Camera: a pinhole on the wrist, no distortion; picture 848 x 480 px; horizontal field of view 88.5 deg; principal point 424.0 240.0 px. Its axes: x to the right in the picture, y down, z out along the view. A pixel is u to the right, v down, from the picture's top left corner.
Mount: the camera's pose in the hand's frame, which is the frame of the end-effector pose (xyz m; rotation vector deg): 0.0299 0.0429 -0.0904 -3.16 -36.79 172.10
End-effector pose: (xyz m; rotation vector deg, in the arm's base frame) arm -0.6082 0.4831 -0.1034 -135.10 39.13 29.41
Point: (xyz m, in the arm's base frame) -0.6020 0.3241 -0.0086
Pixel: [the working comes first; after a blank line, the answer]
In the camera's frame: 0.0219 0.0202 -0.0831

behind the camera
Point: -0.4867 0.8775 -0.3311
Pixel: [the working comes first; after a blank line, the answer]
In the camera's frame: -0.0781 0.0455 0.5595

363.2 275.4
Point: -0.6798 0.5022 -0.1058
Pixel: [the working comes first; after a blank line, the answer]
In the camera's frame: 0.0881 -0.0311 0.1175

750.5 124.8
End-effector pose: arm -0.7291 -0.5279 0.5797 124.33 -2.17 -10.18
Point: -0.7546 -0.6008 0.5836
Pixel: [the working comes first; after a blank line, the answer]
In the camera's frame: 0.0455 -0.0598 0.1401

565.3 54.3
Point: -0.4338 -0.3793 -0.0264
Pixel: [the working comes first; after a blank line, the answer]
In the camera's frame: -0.3676 0.4301 0.4769

outside the picture
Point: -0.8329 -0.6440 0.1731
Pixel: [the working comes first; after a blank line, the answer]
In the camera's frame: 0.0428 0.1159 0.5217

459.7 336.7
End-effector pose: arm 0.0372 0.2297 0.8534 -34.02 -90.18 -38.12
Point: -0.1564 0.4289 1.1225
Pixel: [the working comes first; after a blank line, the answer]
In the camera's frame: -0.2647 -0.1398 0.3139

57.0 46.2
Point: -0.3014 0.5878 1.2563
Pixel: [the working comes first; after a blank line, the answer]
In the camera's frame: -0.4144 -0.2495 0.4864

53.2 16.7
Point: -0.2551 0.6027 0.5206
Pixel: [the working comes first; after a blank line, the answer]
In the camera's frame: 0.3184 -0.2051 0.5546

673.9 79.1
